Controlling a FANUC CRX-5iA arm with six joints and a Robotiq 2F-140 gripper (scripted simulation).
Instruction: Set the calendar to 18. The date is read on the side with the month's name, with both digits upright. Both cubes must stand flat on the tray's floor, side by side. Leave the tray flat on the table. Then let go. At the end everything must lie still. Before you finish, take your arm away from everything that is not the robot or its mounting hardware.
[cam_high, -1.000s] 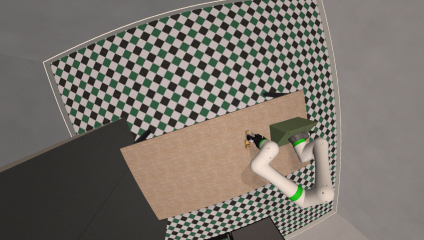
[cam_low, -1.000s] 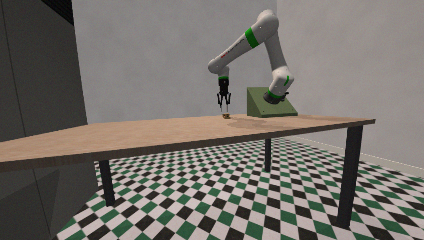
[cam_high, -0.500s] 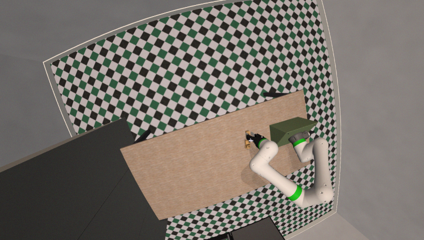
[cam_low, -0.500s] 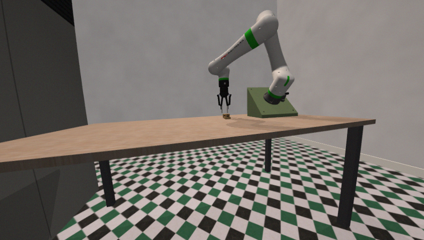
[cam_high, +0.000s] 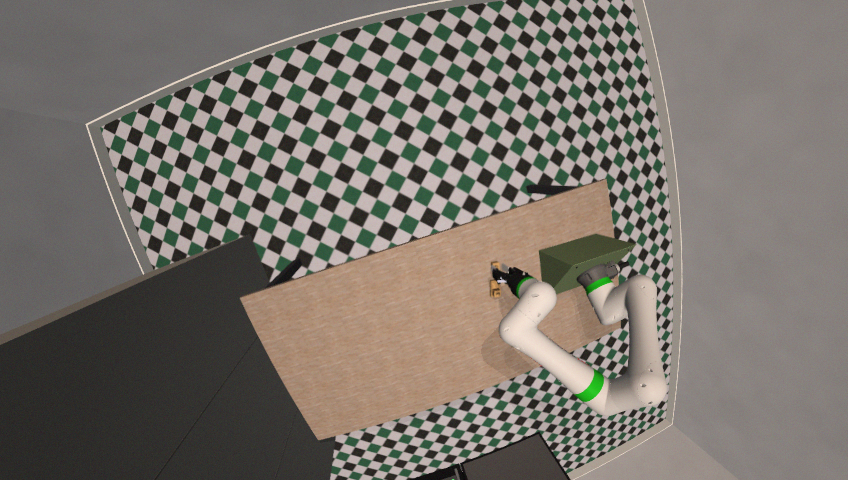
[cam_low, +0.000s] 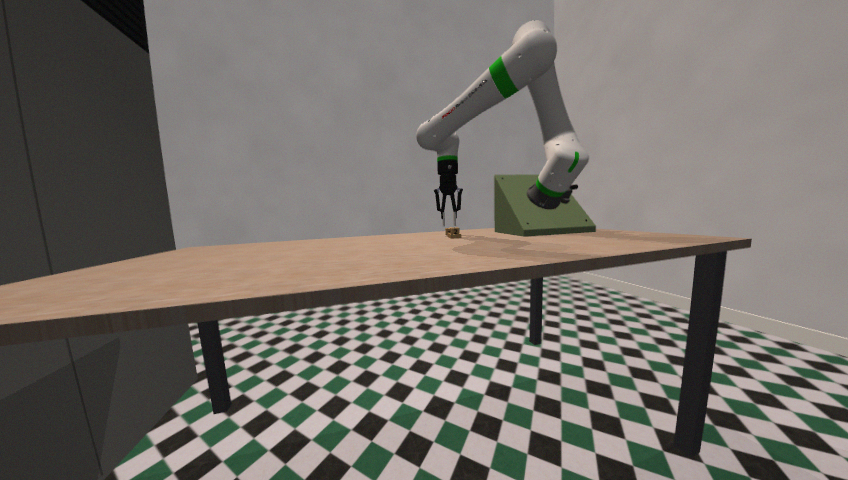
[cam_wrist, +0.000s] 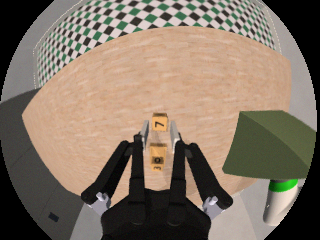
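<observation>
The tray is 20 mm ahead of my hand, 110 mm to the left of it and 60 mm below it.
</observation>
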